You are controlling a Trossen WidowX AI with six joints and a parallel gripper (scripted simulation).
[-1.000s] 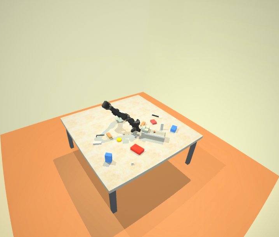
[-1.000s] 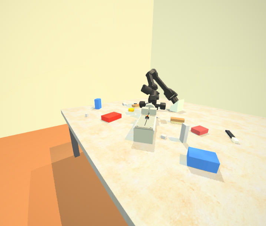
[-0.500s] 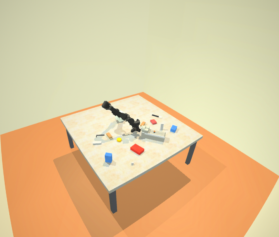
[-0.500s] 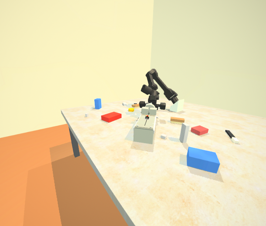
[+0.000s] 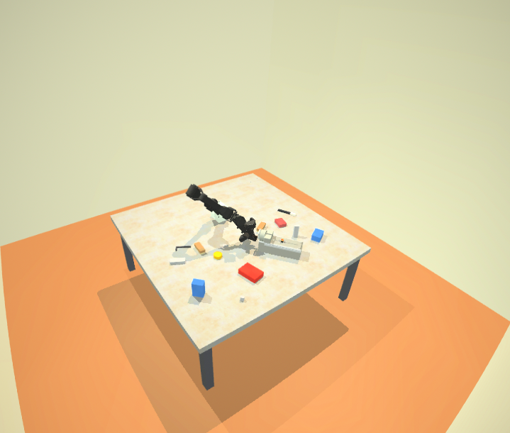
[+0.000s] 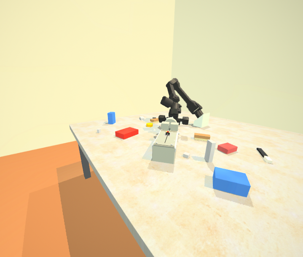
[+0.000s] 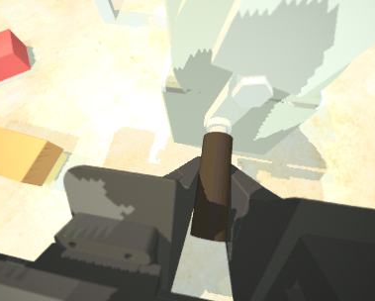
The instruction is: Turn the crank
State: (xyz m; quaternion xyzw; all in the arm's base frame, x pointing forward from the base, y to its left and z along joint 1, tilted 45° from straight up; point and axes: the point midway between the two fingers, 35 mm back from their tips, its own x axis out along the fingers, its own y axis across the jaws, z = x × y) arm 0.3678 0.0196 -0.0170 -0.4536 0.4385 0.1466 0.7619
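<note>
The crank lies 40 mm above my gripper tip. The rest, counted from my gripper tip: brown crank handle: 10 mm behind, 10 mm to the right, 30 mm above; then red pointer: 130 mm ahead, 90 mm to the left, 50 mm above; then yellow disc: 30 mm behind, 260 mm to the right, 30 mm below.
</note>
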